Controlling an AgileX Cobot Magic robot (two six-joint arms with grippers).
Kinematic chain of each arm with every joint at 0, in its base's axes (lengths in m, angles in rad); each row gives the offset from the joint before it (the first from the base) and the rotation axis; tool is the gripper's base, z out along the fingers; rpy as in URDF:
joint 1: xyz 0 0 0.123 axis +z
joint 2: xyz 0 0 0 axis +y
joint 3: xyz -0.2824 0 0.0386 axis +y
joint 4: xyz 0.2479 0 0.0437 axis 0.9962 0 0.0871
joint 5: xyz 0 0 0 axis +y
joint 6: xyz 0.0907 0 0.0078 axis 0.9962 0 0.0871
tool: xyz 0 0 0 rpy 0 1.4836 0
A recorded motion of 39 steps. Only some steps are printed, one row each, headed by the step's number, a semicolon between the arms.
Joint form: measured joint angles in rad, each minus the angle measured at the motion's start. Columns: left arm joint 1, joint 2, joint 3, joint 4, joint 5, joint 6; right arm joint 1, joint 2, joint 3, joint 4, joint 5, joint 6.
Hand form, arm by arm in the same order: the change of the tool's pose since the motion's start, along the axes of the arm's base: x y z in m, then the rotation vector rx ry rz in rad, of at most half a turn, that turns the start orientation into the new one. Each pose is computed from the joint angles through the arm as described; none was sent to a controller.
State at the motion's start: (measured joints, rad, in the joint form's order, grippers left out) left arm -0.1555 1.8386 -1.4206 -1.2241 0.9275 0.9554; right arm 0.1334 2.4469 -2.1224 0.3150 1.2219 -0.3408
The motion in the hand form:
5: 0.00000 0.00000 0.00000 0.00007 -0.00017 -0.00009; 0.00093 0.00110 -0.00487 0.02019 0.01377 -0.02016
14: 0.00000 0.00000 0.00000 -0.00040 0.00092 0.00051; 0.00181 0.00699 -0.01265 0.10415 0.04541 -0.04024
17: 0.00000 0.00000 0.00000 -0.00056 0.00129 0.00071; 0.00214 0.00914 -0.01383 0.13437 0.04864 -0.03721
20: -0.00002 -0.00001 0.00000 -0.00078 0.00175 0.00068; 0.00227 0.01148 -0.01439 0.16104 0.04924 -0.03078
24: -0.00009 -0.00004 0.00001 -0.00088 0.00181 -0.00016; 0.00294 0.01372 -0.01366 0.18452 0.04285 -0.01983
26: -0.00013 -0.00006 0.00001 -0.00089 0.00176 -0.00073; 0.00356 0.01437 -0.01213 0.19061 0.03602 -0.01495
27: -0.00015 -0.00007 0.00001 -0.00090 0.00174 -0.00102; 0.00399 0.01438 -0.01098 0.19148 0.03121 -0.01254
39: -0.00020 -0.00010 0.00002 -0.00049 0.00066 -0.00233; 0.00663 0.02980 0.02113 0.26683 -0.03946 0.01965
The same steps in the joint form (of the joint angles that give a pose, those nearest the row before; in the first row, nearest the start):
5: 0.0000 0.0000 0.0000 0.0000 0.0000 0.0002; -0.0014 0.0122 -0.0027 0.0210 -0.0028 0.0136
14: 0.0000 0.0000 0.0000 0.0000 0.0000 -0.0011; -0.0044 0.0359 -0.0080 0.1116 0.0005 0.0089
17: 0.0000 0.0000 0.0000 0.0000 0.0000 -0.0016; -0.0053 0.0413 -0.0094 0.1446 0.0005 -0.0045
20: 0.0000 0.0000 0.0000 0.0000 0.0003 -0.0020; -0.0052 0.0448 -0.0098 0.1739 0.0001 -0.0196
24: 0.0000 0.0000 0.0000 0.0000 0.0011 -0.0017; -0.0047 0.0478 -0.0146 0.1993 -0.0003 -0.0381
26: 0.0000 0.0000 0.0000 0.0000 0.0015 -0.0014; -0.0045 0.0478 -0.0196 0.2054 -0.0004 -0.0444
27: 0.0000 0.0000 0.0000 0.0000 0.0018 -0.0013; -0.0046 0.0473 -0.0230 0.2060 -0.0004 -0.0469
39: 0.0000 0.0000 0.0000 0.0000 0.0024 0.0003; 0.0146 0.0226 -0.0862 0.2727 0.0132 -0.0612

